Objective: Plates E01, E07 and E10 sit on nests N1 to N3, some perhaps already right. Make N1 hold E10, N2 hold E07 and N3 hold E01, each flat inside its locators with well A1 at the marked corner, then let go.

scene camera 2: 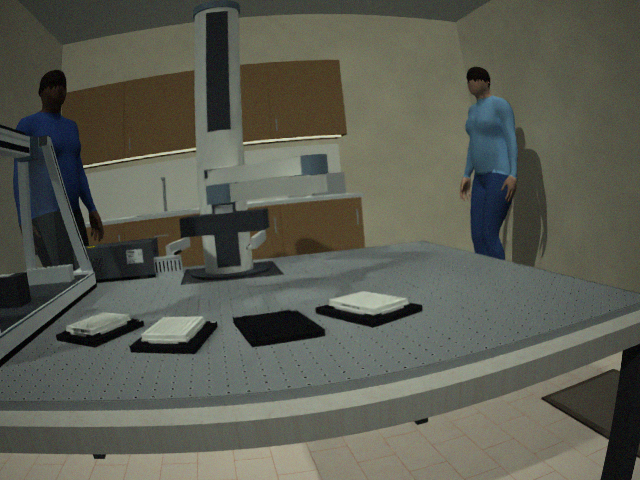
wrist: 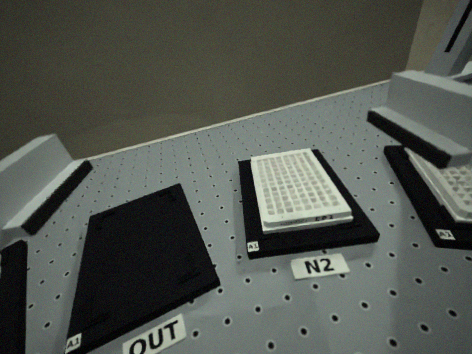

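Pixels of known places: gripper, fingertip midpoint: (scene camera 2: pixel 208 247) (wrist: pixel 222 124); arm's base at its link origin: (scene camera 2: pixel 230 276).
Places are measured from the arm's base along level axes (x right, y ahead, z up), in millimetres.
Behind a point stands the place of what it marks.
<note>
My gripper (scene camera 2: pixel 210 250) {x 43, y 634, z 157 mm} (wrist: pixel 222 124) {x 43, y 634, z 157 mm} is open and empty, its fingers wide apart above the table by the column. In the wrist view, a white well plate (wrist: pixel 301 187) {x 125, y 701, z 39 mm} lies on black nest N2 (wrist: pixel 310 245) {x 101, y 642, z 23 mm}, its end marking too blurred to read; N2's A1 tag is at the near left corner. Another white plate (wrist: pixel 459 187) {x 254, y 635, z 38 mm} lies partly hidden by the right finger on the nest (wrist: pixel 417 210) {x 220, y 640, z 17 mm} at the right edge. In the scene view, white plates (scene camera 2: pixel 98 323) {x 288, y 659, z 37 mm} (scene camera 2: pixel 174 329) {x 119, y 747, z 38 mm} (scene camera 2: pixel 368 302) {x -224, y 705, z 38 mm} lie on three black nests; their markings and A1 corners cannot be read there.
The bare black OUT nest (scene camera 2: pixel 279 328) {x -59, y 749, z 25 mm} (wrist: pixel 145 260) {x -50, y 686, z 25 mm} lies between N2 and another nest (scene camera 2: pixel 372 319) {x -210, y 771, z 25 mm} (wrist: pixel 14 300) {x -170, y 690, z 25 mm}. A framed enclosure (scene camera 2: pixel 64 204) {x 520, y 100, z 284 mm} stands at the left, with a dark box (scene camera 2: pixel 121 259) {x 365, y -35, z 82 mm} behind it. Two people (scene camera 2: pixel 51 155) (scene camera 2: pixel 491 134) stand beyond the table.
</note>
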